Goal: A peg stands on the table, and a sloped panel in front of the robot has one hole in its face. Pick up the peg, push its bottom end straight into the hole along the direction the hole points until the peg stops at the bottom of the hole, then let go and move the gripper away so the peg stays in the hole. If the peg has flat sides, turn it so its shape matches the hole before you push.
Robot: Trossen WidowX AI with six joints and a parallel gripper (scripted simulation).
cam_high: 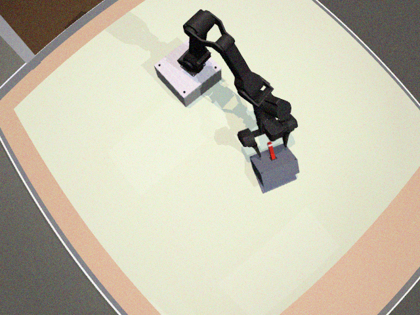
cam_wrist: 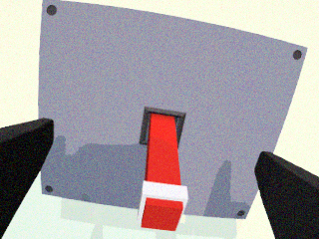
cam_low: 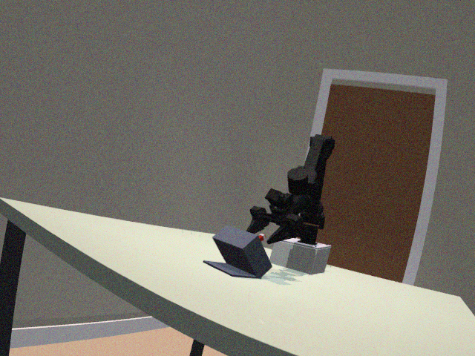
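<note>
Right now my gripper tip is 10 mm past the red square peg. Also, from my gripper tip: flat foot plate: 90 mm below, 50 mm ahead, 30 mm to the right; grey sloped panel: 40 mm below, 30 mm ahead, 20 mm to the right.
</note>
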